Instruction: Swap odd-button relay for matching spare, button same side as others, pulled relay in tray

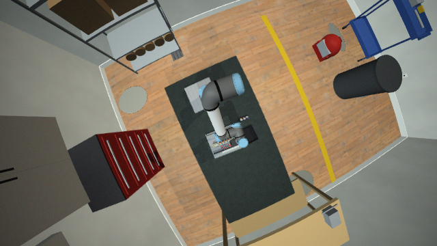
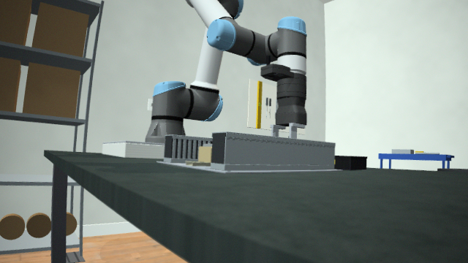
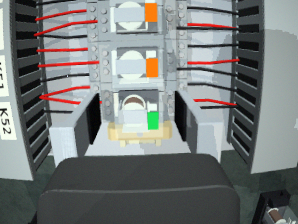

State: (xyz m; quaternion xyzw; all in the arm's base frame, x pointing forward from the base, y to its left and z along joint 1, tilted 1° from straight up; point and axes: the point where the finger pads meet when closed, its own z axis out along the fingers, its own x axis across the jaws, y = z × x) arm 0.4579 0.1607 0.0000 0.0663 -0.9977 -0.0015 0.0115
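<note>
Now: the white relay 10 mm below my hand. From my hand the other things lie so: tray (170 mm to the left, 40 mm below, 10 mm ahead); panel (100 mm to the right, 60 mm below, 10 mm ahead).
</note>
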